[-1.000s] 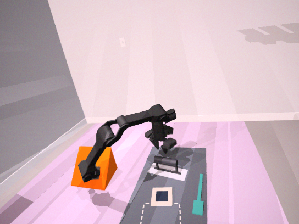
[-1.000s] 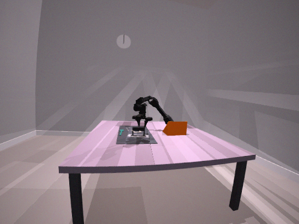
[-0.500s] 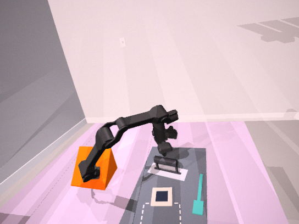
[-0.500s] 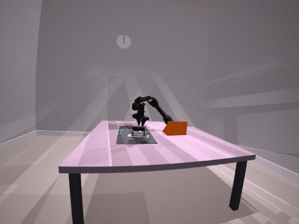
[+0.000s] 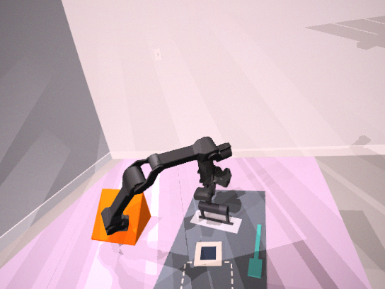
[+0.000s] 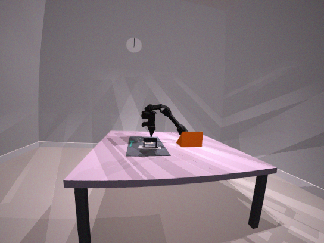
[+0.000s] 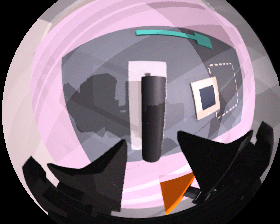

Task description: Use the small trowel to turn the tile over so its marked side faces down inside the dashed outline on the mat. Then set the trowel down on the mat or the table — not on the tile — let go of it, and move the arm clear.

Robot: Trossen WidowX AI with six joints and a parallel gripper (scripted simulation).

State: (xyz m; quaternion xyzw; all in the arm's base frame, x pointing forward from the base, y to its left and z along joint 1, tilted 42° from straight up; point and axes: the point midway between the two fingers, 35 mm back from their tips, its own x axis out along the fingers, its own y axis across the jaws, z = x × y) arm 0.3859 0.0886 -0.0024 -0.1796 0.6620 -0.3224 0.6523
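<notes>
Now: gripper tip 7 cm above the small trowel, 2 cm short of it and 1 cm to the left of it. Round my gripper tip: tile: 16 cm to the right, 10 cm below, 1 cm behind; then grey mat: 13 cm below, 12 cm to the right, 2 cm ahead; then teal trowel-shaped tool: 16 cm to the right, 15 cm ahead, 10 cm below.
</notes>
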